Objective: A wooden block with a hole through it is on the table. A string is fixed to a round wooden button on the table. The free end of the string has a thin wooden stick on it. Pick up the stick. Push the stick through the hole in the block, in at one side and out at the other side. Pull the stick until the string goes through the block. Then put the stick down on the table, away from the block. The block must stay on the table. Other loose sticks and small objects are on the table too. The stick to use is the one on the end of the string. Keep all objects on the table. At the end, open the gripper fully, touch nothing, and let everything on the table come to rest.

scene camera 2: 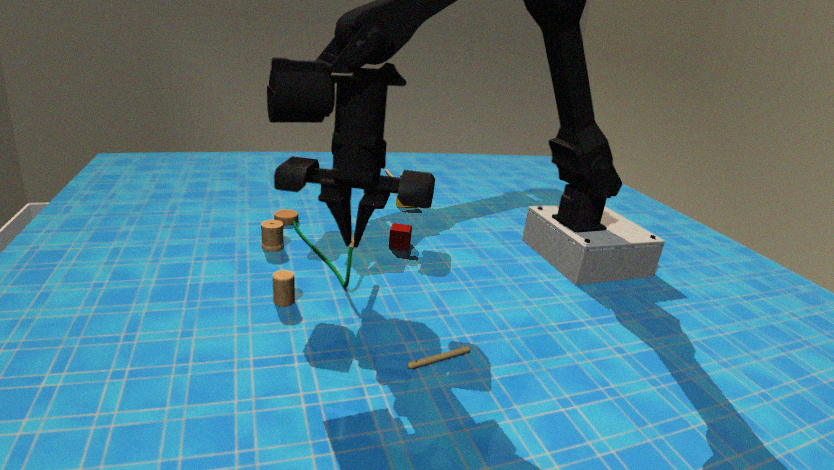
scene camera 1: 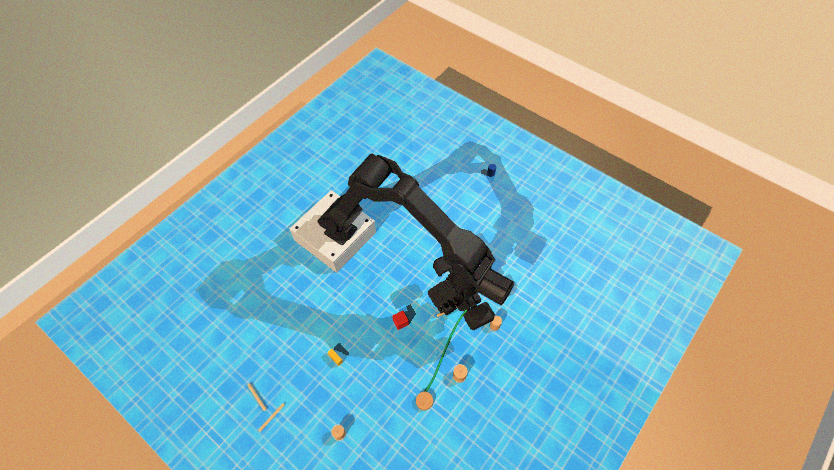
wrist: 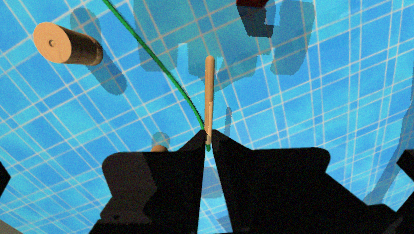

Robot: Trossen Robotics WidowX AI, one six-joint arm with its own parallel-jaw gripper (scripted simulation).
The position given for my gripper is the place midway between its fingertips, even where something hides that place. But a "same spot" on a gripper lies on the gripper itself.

My gripper shows in scene camera 2 (352, 245), in scene camera 1 and in the wrist view. The same spot on my gripper: (scene camera 1: 463, 305) is (wrist: 136, 193).
